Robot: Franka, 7 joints.
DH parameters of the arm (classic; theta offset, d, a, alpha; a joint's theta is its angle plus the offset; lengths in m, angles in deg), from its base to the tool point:
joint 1: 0 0.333 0 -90
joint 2: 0 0 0 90
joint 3: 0 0.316 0.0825 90
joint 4: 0 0 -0.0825 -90
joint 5: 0 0.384 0 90
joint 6: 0 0 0.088 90
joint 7: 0 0.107 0 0
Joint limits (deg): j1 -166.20..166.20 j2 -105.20..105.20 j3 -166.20..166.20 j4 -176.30..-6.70 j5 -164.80..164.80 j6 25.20..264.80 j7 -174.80..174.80
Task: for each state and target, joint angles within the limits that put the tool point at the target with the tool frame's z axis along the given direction. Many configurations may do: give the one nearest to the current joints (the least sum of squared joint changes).
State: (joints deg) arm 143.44 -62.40 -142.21 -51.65 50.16 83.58 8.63
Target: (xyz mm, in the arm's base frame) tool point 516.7 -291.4 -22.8 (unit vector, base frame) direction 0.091 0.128 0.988
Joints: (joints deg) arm 121.23 -105.20 -147.58 -58.34 99.37 39.22 8.63
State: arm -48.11 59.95 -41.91 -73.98 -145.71 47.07 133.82
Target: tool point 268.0 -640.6 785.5 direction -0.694 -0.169 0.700
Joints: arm -56.58 45.04 -14.74 -28.81 -124.83 93.22 133.82
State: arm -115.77 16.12 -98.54 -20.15 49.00 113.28 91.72
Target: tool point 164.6 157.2 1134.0 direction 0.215 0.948 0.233
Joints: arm -160.94 -9.51 -135.47 -6.75 16.71 114.82 91.72
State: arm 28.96 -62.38 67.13 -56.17 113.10 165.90 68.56
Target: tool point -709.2 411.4 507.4 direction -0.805 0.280 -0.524
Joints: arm -0.31 -75.14 88.10 -48.22 113.46 128.12 68.56
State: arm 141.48 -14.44 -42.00 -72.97 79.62 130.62 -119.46
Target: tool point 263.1 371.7 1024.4 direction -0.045 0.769 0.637
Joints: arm 115.74 2.45 -61.31 -51.19 108.34 151.04 -119.46
